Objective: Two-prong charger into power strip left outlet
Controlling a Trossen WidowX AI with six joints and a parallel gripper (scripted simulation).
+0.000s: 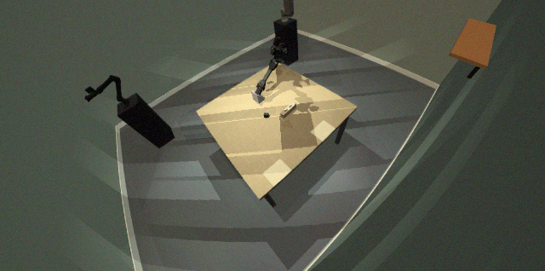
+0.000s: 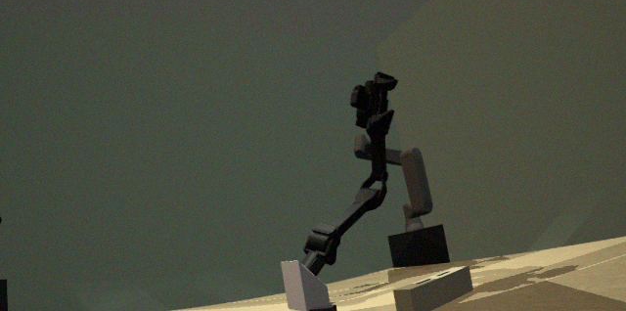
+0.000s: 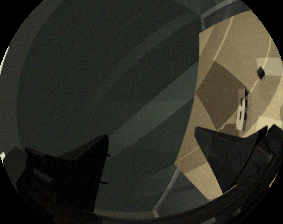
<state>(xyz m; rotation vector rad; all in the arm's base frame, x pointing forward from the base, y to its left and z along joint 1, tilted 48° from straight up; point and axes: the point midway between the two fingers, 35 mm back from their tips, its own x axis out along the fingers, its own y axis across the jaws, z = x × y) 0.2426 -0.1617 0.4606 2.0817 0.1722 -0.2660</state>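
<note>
Right now the charger is 51 cm below my gripper tip, 31 cm to the right of it and 1 cm ahead of it.
</note>
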